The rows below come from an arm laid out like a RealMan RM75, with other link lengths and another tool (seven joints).
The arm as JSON. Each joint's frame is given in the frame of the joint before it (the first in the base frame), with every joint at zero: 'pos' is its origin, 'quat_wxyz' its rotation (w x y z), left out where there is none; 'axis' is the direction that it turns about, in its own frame. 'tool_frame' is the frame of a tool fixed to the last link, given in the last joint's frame.
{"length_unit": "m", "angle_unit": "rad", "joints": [
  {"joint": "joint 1", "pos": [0.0, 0.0, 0.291], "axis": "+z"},
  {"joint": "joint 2", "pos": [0.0, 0.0, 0.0], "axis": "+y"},
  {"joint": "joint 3", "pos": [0.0, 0.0, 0.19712], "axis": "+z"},
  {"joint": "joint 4", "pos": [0.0, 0.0, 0.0], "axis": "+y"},
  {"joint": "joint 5", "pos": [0.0, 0.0, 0.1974], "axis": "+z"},
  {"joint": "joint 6", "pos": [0.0, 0.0, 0.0], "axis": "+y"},
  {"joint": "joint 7", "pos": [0.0, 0.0, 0.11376], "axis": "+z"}
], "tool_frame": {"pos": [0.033, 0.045, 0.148], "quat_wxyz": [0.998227, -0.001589, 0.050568, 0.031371]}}
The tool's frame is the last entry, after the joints.
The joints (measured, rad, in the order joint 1, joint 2, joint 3, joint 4, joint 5, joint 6, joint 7), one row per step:
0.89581, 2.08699, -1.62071, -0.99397, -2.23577, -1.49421, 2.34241
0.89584, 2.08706, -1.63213, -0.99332, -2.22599, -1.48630, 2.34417
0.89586, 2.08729, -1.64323, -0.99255, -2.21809, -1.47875, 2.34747
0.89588, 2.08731, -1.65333, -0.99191, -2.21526, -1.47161, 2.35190
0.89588, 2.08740, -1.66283, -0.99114, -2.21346, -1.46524, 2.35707
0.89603, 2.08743, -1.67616, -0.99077, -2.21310, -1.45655, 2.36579
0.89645, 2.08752, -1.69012, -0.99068, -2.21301, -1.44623, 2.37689
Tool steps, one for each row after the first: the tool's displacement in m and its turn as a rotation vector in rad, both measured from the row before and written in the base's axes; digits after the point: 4 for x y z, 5 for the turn. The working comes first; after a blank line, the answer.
Tool pose at each row, in the base's axes (x y z in m, rotation vector in rad; the steps are taken from these numbers as rounded here):
0.1297, 0.2251, -0.1028, 2.94412, -0.57942, 0.65372
0.1286, 0.2239, -0.1046, 2.94331, -0.57459, 0.64829
0.1278, 0.2228, -0.1064, 2.94237, -0.57224, 0.64524
0.1280, 0.2224, -0.1078, 2.94323, -0.57148, 0.64816
0.1284, 0.2220, -0.1090, 2.94365, -0.57227, 0.65234
0.1293, 0.2216, -0.1106, 2.94518, -0.57408, 0.66089
0.1299, 0.2216, -0.1125, 2.94804, -0.57814, 0.66902

-0.0011, -0.0012, -0.0018, -0.00268, 0.00391, 0.00220
-0.0008, -0.0011, -0.0018, -0.00183, 0.00220, 0.00087
0.0002, -0.0004, -0.0014, 0.00078, -0.00192, 0.00092
0.0004, -0.0004, -0.0012, 0.00096, -0.00283, -0.00005
0.0009, -0.0004, -0.0016, 0.00265, -0.00582, 0.00001
0.0006, 0.0000, -0.0019, 0.00457, -0.00571, -0.00089

